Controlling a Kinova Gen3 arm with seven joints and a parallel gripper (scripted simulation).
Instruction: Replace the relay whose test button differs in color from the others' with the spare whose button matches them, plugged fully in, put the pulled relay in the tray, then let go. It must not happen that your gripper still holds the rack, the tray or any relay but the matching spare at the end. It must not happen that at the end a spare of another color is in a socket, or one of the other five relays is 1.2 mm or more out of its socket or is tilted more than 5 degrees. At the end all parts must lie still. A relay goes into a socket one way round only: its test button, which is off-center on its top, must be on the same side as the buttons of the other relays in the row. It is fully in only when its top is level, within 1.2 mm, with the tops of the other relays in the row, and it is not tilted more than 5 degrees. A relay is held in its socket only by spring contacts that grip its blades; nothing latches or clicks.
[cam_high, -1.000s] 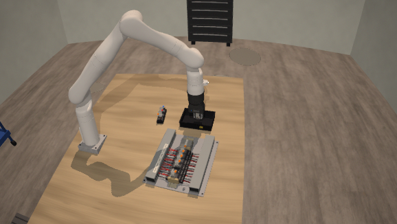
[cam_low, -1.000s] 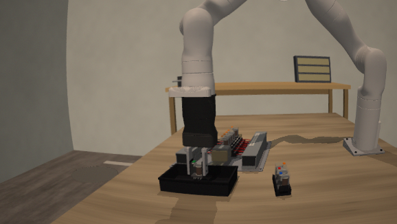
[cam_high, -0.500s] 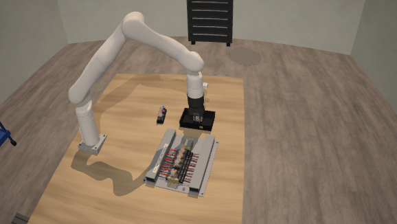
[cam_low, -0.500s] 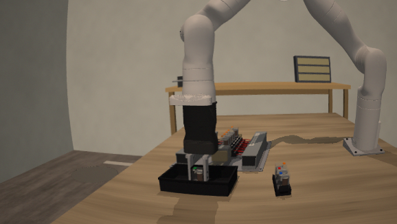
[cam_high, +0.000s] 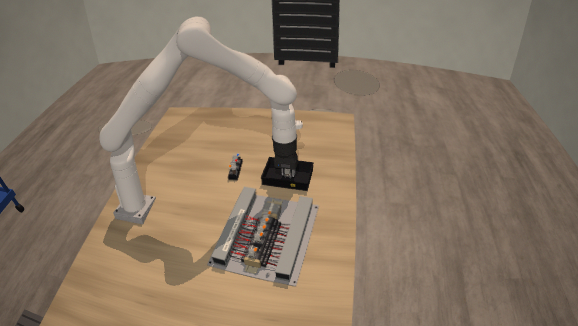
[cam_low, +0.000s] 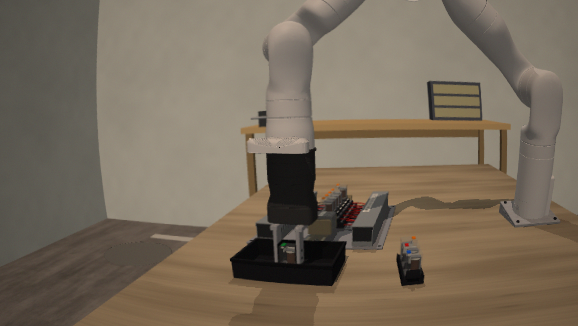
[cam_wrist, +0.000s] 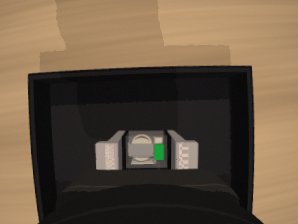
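Now: the black tray 2 cm below my hand. Also, from my hand: spare relay: 20 cm behind, 4 cm to the left; spare holder: 20 cm behind, 2 cm below, 1 cm to the left.
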